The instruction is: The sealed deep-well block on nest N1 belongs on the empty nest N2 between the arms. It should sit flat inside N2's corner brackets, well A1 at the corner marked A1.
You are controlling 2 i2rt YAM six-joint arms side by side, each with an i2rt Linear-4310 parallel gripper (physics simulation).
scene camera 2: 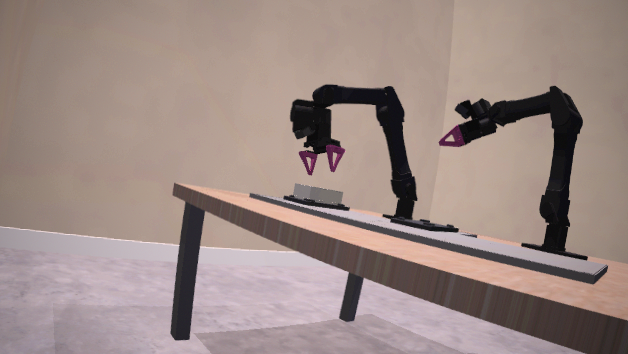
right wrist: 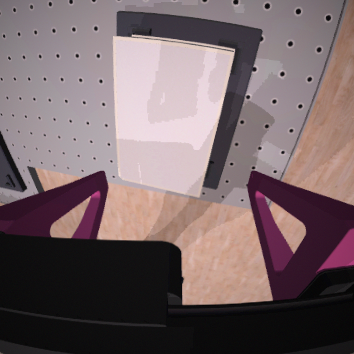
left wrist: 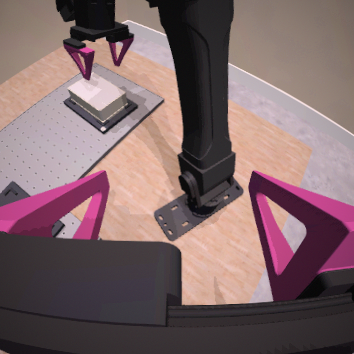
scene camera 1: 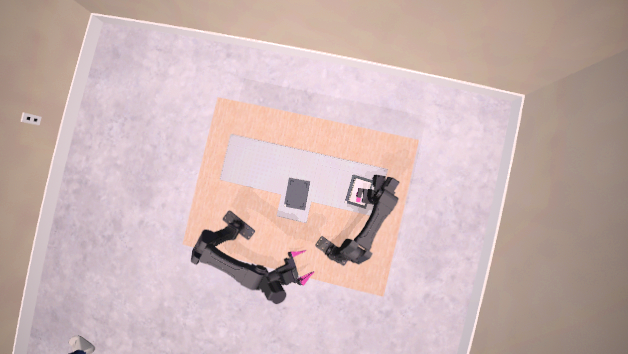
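Where they show: left gripper, fingertip midpoint: (scene camera 2: 439,142) (left wrist: 178,178) (scene camera 1: 310,260); right gripper, fingertip midpoint: (scene camera 2: 320,173) (right wrist: 177,178) (left wrist: 102,71) (scene camera 1: 365,195); left arm's base at its link origin: (scene camera 2: 552,252) (scene camera 1: 239,224); right arm's base at its link origin: (left wrist: 200,202) (scene camera 1: 332,250).
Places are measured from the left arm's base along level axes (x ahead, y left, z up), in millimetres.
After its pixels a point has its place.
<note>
The sealed deep-well block (scene camera 1: 355,185) @(y -386, x 584, z 67 mm) (scene camera 2: 318,193) @(y -377, x 588, z 50 mm) (left wrist: 97,93) @(y -427, x 555, z 66 mm) (right wrist: 165,110) @(y -423, x 586, z 67 mm) is pale and looks level on dark nest N1 (scene camera 2: 334,205) @(y -378, x 533, z 23 mm) (left wrist: 82,116) @(y -373, x 546, z 23 mm) (right wrist: 190,29) @(y -406, x 641, z 25 mm). Its well markings cannot be read. Dark nest N2 (scene camera 1: 297,194) @(y -165, x 351, z 25 mm) (scene camera 2: 424,224) @(y -88, x 405, z 25 mm) is empty; part of it shows at the left edge of both wrist views. Its A1 mark is too small to read. My right gripper (scene camera 1: 359,195) @(y -453, x 568, z 110 mm) (scene camera 2: 322,172) @(y -453, x 568, z 110 mm) (left wrist: 102,71) @(y -453, x 568, z 110 mm) (right wrist: 177,178) @(y -453, x 568, z 110 mm) is open, pointing down above the block, with a gap between. My left gripper (scene camera 1: 309,262) @(y -405, x 185, z 288 mm) (scene camera 2: 440,144) @(y -405, x 185, z 288 mm) is open and empty, raised near the table edge, away from both nests.
Both nests stand on a grey perforated board (scene camera 1: 260,160) @(y 124, x 374, z 13 mm) (scene camera 2: 540,261) @(y 266, x 398, z 13 mm) (left wrist: 40,135) @(y -261, x 549, z 13 mm) on the wooden table (scene camera 1: 210,200) @(y 223, x 6, z 0 mm) (left wrist: 140,190) @(y -415, x 306, z 0 mm). The right arm's upright link (left wrist: 202,75) @(y -493, x 278, z 276 mm) and base plate (left wrist: 172,222) @(y -438, x 209, z 10 mm) stand in front of the left gripper in the left wrist view.
</note>
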